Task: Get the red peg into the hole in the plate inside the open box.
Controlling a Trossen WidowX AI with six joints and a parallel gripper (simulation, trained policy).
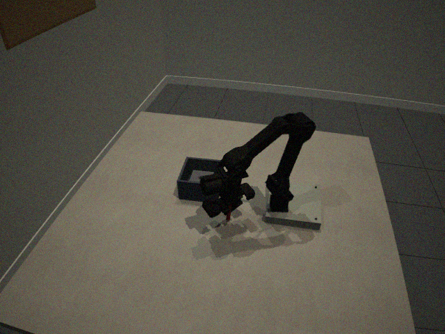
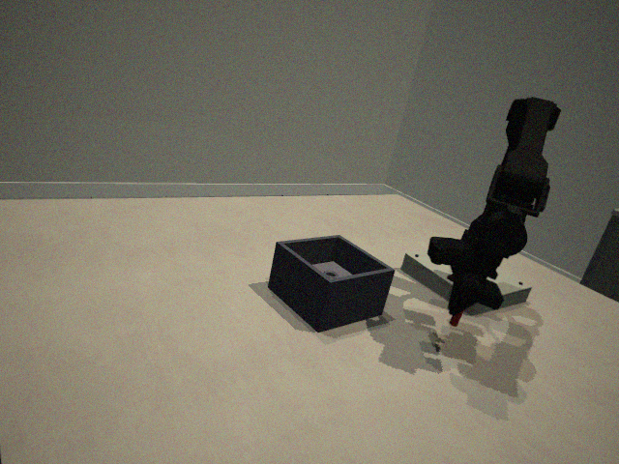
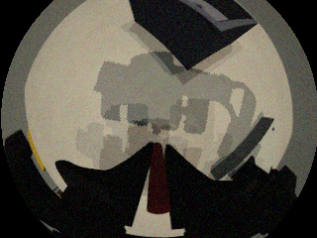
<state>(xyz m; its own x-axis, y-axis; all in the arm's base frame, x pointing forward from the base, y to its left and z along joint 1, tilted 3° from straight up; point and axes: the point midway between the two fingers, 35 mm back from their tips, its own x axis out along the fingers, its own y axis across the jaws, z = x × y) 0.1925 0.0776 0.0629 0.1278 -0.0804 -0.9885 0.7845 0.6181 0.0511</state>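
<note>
Right now the grey plate is 19 cm to the right of my gripper tip, 12 cm ahead of it and 1 cm below it. From my gripper tip the other things lie so: red peg (2 cm above, 1 cm to the left, 1 cm behind); dark blue box (19 cm to the right, 12 cm ahead, 3 cm below).
</note>
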